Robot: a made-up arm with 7 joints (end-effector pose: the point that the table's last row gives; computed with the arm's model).
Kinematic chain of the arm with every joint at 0, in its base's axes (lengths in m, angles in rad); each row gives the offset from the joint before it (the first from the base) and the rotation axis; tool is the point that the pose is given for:
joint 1: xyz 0 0 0.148 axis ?
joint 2: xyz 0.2 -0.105 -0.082 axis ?
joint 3: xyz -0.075 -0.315 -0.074 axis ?
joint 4: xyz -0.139 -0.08 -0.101 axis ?
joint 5: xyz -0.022 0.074 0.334 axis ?
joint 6: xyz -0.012 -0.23 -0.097 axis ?
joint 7: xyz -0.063 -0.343 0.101 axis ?
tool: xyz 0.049 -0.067 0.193
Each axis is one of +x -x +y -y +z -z.
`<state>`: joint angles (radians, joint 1 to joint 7).
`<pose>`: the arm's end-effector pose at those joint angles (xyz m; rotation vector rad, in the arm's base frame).
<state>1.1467 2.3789 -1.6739 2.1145 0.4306 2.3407 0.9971</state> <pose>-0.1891 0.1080 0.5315 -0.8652 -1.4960 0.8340</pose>
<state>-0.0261 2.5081 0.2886 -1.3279 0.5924 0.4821 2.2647</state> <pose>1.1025 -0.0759 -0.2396 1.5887 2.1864 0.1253</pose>
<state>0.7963 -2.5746 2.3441 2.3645 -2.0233 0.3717 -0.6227</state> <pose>0.3658 0.3578 0.4189 -1.7438 -0.7109 0.8721</pose>
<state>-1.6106 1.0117 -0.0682 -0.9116 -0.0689 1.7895 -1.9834</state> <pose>0.0639 -0.6105 -0.4038 -0.0520 -0.5633 1.5157</pose>
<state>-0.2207 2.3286 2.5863 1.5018 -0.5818 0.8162 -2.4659</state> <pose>0.5570 -0.1282 -0.2308 -0.8594 0.9373 2.8506</pose>
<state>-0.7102 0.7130 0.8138 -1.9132 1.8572 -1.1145 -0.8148</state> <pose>-0.1146 -0.9472 -0.0196 0.2075 2.7534 0.0909</pose>
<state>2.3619 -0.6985 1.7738 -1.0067 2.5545 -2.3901 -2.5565</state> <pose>0.5527 -0.1406 0.1317 -0.7296 0.5354 -0.3164</pose>
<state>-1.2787 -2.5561 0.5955 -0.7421 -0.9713 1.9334 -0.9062</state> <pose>0.2485 0.5551 -0.2205 1.9549 -1.9205 -0.4543</pose>
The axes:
joint 1: -y
joint 2: +z
joint 3: -y
joint 4: +z
joint 5: +y
joint 6: +z
joint 7: +x

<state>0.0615 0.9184 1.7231 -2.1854 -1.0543 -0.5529 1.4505</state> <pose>0.2244 -0.0108 -0.5375 -1.5743 1.7890 1.3949</pose>
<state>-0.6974 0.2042 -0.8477 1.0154 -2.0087 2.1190 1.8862</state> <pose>0.7209 -0.4708 0.1834 1.2459 0.6844 2.4494</pose>
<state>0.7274 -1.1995 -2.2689 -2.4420 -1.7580 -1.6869 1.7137</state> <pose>-0.3523 -0.1903 0.1858 -0.3761 -1.3043 -0.3538</pose>
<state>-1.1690 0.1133 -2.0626 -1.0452 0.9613 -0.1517 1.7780</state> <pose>0.7010 -0.6279 -0.4170 -1.9113 0.9461 -1.8436</pose>
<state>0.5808 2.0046 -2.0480 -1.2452 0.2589 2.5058 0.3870</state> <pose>0.8221 0.2638 0.1560 -0.8130 2.1392 0.6021</pose>
